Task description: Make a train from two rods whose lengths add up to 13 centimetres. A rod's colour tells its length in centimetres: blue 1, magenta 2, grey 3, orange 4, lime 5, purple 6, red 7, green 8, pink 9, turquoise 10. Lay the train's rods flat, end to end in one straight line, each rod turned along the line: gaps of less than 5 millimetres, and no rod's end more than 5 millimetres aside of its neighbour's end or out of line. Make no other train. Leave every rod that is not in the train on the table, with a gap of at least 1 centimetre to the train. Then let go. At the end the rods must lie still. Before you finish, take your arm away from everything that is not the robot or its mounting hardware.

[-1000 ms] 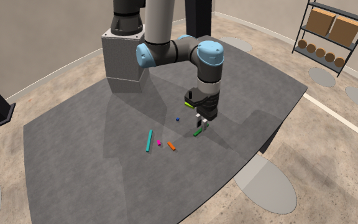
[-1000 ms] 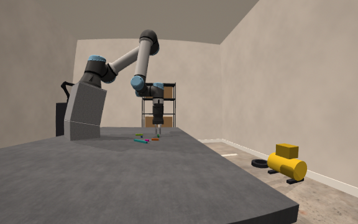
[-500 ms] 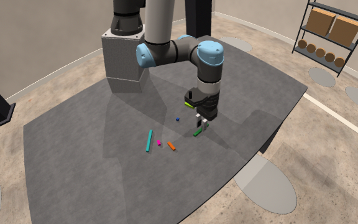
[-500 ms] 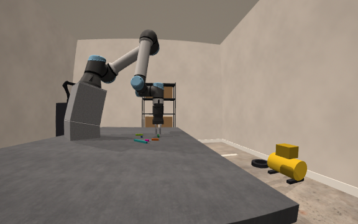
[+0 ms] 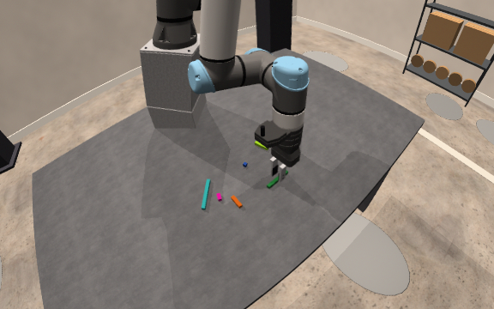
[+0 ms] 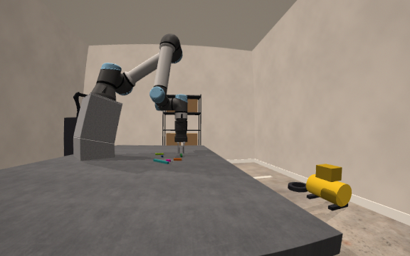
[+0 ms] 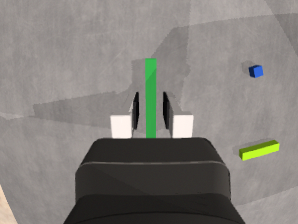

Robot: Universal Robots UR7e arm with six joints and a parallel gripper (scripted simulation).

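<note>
Now: hand 3 cm above the green rod. The rest, counted from my hand: lime rod (14 cm behind, 3 cm to the left, 3 cm below); small blue rod (10 cm behind, 5 cm to the right, 3 cm below); orange rod (14 cm to the right, 3 cm below, 1 cm ahead).
</note>
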